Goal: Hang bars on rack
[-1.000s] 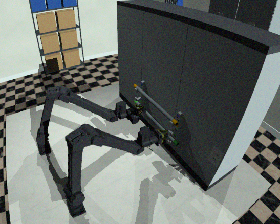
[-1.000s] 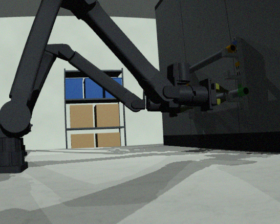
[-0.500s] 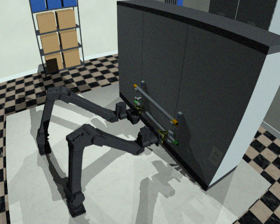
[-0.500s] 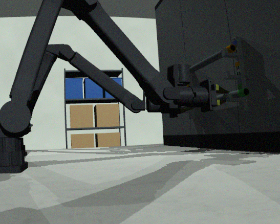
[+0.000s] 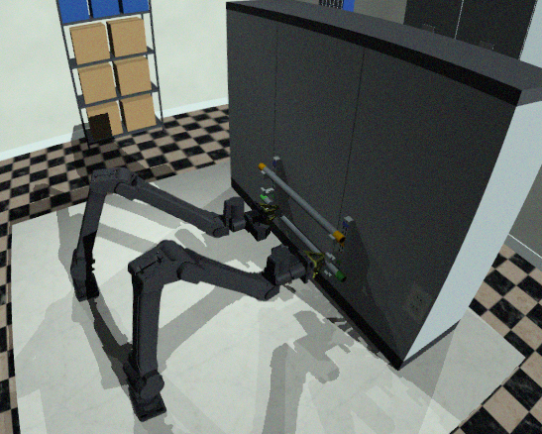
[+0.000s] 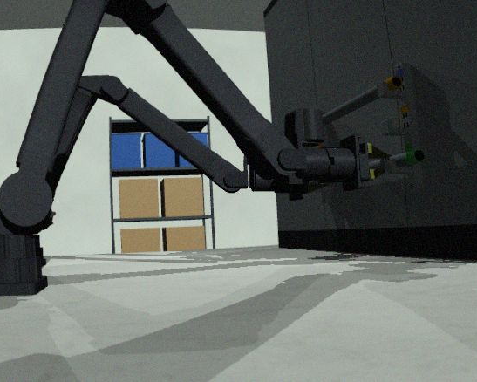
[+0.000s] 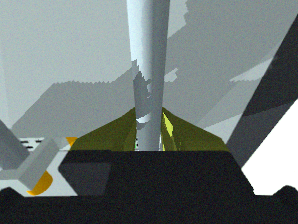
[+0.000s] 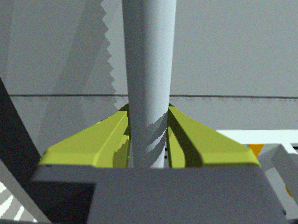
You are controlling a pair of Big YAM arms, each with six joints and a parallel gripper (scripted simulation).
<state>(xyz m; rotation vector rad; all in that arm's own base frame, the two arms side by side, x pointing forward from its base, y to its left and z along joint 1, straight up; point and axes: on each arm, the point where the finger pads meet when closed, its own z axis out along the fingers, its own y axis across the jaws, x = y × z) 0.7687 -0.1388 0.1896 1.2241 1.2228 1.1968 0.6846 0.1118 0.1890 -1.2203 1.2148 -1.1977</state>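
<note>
My right hand is 15 cm to the right of the green-ended bar and 2 cm short of it. Round my right hand: grey cabinet wall 26 cm above, 21 cm ahead, 17 cm to the left; orange-ended bar 16 cm to the left, 15 cm above, 1 cm ahead; wall outlet 36 cm to the right, 11 cm above, 2 cm behind.
</note>
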